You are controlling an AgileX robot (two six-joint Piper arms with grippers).
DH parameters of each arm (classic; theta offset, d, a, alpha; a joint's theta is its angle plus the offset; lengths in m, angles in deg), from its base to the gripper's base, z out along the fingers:
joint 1: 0 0.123 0 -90
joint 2: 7.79 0 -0.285 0
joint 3: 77.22 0 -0.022 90
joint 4: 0 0.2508 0 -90
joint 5: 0 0 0.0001 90
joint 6: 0 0.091 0 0
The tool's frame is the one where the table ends.
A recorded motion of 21 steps. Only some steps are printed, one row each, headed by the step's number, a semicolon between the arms.
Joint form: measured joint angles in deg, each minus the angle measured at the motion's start. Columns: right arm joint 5, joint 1, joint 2, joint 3, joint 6, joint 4; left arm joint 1, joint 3, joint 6, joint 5, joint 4, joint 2.
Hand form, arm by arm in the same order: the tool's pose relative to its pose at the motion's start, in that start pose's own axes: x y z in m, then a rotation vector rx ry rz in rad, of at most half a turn. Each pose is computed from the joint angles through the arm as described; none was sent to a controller.
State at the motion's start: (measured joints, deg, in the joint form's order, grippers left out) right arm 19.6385 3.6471 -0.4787 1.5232 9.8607 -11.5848; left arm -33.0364 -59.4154 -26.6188 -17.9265 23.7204 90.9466
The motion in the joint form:
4: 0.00 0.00 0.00 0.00 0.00 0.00; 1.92 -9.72 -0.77 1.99 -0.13 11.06
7: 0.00 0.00 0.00 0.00 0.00 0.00; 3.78 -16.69 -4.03 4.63 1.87 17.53
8: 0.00 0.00 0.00 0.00 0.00 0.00; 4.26 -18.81 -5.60 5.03 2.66 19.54
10: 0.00 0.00 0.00 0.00 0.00 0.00; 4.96 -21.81 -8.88 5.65 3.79 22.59
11: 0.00 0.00 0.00 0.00 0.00 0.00; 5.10 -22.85 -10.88 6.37 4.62 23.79
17: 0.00 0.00 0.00 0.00 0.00 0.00; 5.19 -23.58 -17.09 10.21 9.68 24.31
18: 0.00 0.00 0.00 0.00 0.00 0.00; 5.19 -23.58 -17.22 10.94 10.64 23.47
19: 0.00 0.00 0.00 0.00 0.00 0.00; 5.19 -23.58 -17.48 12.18 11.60 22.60
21: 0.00 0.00 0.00 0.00 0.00 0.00; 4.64 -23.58 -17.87 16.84 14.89 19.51
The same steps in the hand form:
4: 0.0000 0.0000 0.0000 0.0000 0.0000 0.0000; 0.0133 0.0227 0.0513 -0.0508 0.0506 -0.0250
7: 0.0000 0.0000 0.0000 0.0000 0.0000 0.0000; 0.0204 0.0434 0.0803 -0.0963 0.0826 -0.0549
8: 0.0000 0.0000 0.0000 0.0000 0.0000 0.0000; 0.0231 0.0492 0.0890 -0.1056 0.0867 -0.0707
10: 0.0000 0.0000 0.0000 0.0000 0.0000 0.0000; 0.0290 0.0580 0.1018 -0.1212 0.0954 -0.1121
11: 0.0000 0.0000 0.0000 0.0000 0.0000 0.0000; 0.0331 0.0607 0.1067 -0.1292 0.1087 -0.1342
17: 0.0000 0.0000 0.0000 0.0000 0.0000 0.0000; 0.0386 0.0640 0.1080 -0.1598 0.1661 -0.1576
18: 0.0000 0.0000 0.0000 0.0000 0.0000 0.0000; 0.0332 0.0636 0.1049 -0.1634 0.1639 -0.1416
19: 0.0000 0.0000 0.0000 0.0000 0.0000 0.0000; 0.0282 0.0636 0.1015 -0.1734 0.1677 -0.1278
21: 0.0000 0.0000 0.0000 0.0000 0.0000 0.0000; 0.0110 0.0598 0.0893 -0.2064 0.1833 -0.0697

